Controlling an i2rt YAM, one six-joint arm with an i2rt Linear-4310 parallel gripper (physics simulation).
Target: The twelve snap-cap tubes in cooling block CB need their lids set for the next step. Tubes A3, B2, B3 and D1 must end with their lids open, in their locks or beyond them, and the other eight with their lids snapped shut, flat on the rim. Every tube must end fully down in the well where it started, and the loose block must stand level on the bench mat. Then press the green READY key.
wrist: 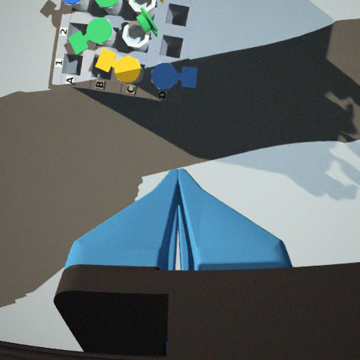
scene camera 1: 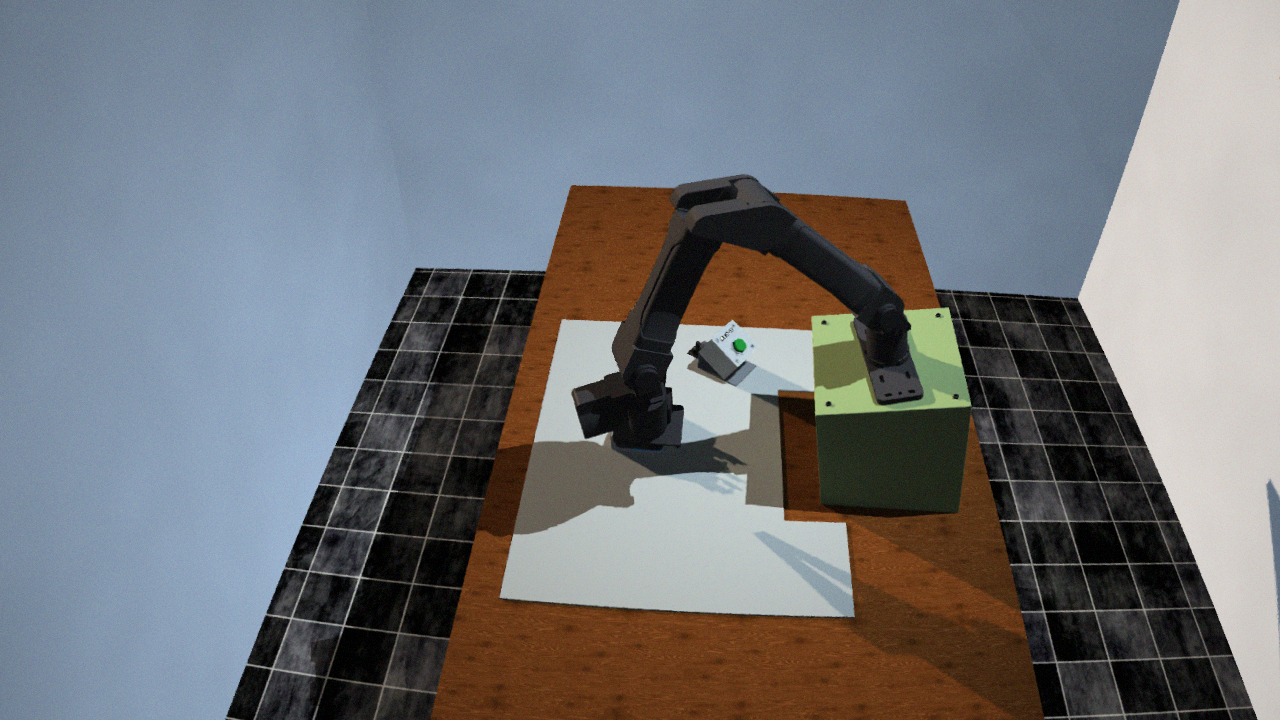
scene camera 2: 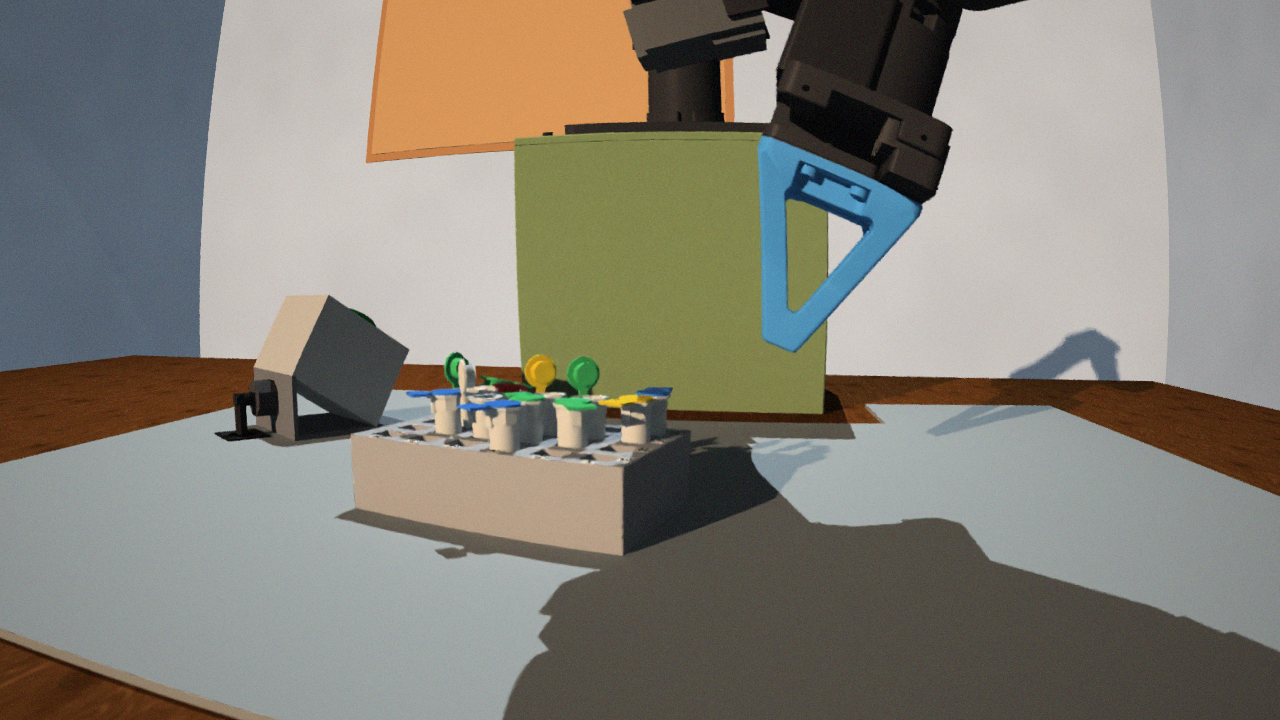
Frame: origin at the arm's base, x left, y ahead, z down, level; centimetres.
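Seen in the pictures: gripper, fingertip midpoint: [scene camera 1: 650, 447] [scene camera 2: 778, 346]; arm's base, link origin: [scene camera 1: 886, 357] [scene camera 2: 685, 133].
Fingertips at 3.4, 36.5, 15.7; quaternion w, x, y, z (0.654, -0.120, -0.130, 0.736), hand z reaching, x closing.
Note:
Pixels of each thing's top centre, then the offset from my fingertips to it, as dx, dy, dz. "pt": a spot on its surface instead. Level surfaces: height alone.
- Cooling block CB, top centre: [scene camera 2: 518, 433] -9.9, +1.4, +3.4
- bench mat, surface height: dz +6.4
- yellow lid, top centre: [scene camera 2: 542, 360] -9.1, +0.2, +0.7
- green lid, top centre: [scene camera 2: 459, 357] -12.8, -0.5, +0.7
- key's tilted housing, surface spot: [scene camera 2: 344, 362] [scene camera 1: 715, 358] pt -23.4, -12.0, +2.1
- small black fitting, surface spot: [scene camera 2: 253, 407] pt -29.4, -10.2, +4.8
Cooling block CB [scene camera 2: 487, 488] [wrist: 60, 47] stands on the bench mat [scene camera 1: 680, 555] [scene camera 2: 134, 555]. In the wrist view, a blue lid [wrist: 164, 76] lies over D1, a yellow lid [wrist: 127, 69] over C1 and a green lid [wrist: 99, 31] over B2. C2's tube [wrist: 135, 36] is open, its green lid [wrist: 146, 22] standing up. Row 3 is cut off at the top edge. In scene camera 2, a yellow lid [scene camera 2: 539, 371] and another green lid [scene camera 2: 456, 368] stand raised. My gripper [scene camera 2: 782, 347] [wrist: 177, 180] is shut and empty, above the mat beyond the block's row-1 end. The green READY key [scene camera 1: 739, 344] shows.
The key's tilted housing [scene camera 1: 718, 360] [scene camera 2: 344, 362] stands on the mat beside the block, with a small black fitting [scene camera 2: 253, 407] on its side. The green pedestal [scene camera 1: 886, 461] [scene camera 2: 626, 268] carries the arm. The arm hides the block in scene camera 1.

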